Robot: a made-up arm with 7 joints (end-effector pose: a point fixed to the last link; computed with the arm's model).
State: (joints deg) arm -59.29 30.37 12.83 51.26 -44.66 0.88 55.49
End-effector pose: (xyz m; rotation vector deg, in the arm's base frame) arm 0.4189 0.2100 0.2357 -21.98 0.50 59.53
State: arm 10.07 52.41 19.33 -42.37 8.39 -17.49 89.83
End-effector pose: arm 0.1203 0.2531 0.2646 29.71 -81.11 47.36
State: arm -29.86 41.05 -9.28 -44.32 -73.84 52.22 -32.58
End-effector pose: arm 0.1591 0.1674 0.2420 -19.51 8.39 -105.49
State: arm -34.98 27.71 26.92 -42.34 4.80 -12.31 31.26
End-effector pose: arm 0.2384 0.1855 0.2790 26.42 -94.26 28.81
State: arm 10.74 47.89 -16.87 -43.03 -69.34 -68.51 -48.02
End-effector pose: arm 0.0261 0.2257 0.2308 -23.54 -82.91 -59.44
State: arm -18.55 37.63 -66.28 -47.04 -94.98 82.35 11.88
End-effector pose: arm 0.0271 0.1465 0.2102 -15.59 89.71 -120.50
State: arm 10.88 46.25 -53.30 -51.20 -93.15 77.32 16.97
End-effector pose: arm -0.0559 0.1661 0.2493 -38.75 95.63 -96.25
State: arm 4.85 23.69 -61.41 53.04 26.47 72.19 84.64
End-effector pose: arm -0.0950 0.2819 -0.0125 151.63 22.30 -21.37
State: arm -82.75 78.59 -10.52 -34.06 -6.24 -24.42 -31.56
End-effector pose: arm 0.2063 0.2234 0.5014 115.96 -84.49 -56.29
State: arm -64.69 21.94 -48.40 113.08 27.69 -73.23 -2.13
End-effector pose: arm 0.3043 0.1943 0.1274 58.51 4.60 -78.36
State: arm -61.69 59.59 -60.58 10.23 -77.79 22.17 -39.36
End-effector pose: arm 0.2859 0.2056 0.2687 -14.87 30.07 -78.73
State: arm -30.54 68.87 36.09 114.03 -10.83 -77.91 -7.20
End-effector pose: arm 0.1227 0.4180 0.2440 48.95 -12.66 36.75
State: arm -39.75 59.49 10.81 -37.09 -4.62 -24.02 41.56
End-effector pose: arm 0.2250 0.2115 0.3637 32.09 -107.50 0.25
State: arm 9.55 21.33 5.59 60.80 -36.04 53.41 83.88
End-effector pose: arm -0.1120 0.2021 -0.0304 57.14 127.29 61.15
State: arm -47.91 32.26 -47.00 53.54 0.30 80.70 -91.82
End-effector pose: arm 0.2863 0.2419 0.1169 -35.39 108.24 -37.39
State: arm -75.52 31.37 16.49 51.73 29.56 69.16 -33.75
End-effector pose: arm 0.4052 0.2272 0.2681 0.38 48.82 -3.05
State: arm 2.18 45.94 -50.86 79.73 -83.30 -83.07 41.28
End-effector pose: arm 0.0294 0.3364 0.0868 45.65 -11.51 50.99
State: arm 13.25 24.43 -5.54 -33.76 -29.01 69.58 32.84
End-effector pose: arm 0.0107 0.1379 0.0867 14.88 56.71 -2.41
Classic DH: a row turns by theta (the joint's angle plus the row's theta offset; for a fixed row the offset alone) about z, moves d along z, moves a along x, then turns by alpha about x. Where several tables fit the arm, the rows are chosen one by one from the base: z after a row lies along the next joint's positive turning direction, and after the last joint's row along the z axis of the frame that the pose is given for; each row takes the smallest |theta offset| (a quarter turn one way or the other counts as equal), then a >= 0, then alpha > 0; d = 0 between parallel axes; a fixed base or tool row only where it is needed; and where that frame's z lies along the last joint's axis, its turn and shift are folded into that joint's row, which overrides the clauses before.
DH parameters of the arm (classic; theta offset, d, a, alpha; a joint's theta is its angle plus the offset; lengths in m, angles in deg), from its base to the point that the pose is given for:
base (fixed): -4.07 0.375 0.019 -74.51
joint 1: -75.12 0.0564 -0.0214 -90
joint 2: 74 -0.0018 -0.0368 90
joint 3: 90 -0.2915 0.0204 -90
joint 4: 90 0.0205 0.0066 90
joint 5: 0 0.0978 0.0207 -90
joint 6: -90 -0.0233 0.0501 90
joint 7: -87.66 -0.0849 0.0284 10.09
tool (fixed): 75.55 0.0862 0 0

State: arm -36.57 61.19 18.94 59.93 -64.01 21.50 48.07
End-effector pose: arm 0.2694 0.4038 0.2603 -17.87 18.95 78.13
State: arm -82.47 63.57 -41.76 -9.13 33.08 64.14 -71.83
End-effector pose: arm 0.3232 0.2386 0.4521 71.79 35.14 -29.64
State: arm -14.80 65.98 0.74 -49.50 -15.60 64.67 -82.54
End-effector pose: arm 0.1570 0.2799 0.3035 21.97 51.98 -93.20
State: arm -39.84 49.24 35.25 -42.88 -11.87 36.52 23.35
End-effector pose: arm 0.2406 0.2541 0.3580 33.85 -58.00 29.64
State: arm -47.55 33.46 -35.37 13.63 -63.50 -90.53 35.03
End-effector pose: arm 0.2764 0.1393 0.2477 -51.21 -79.62 13.49
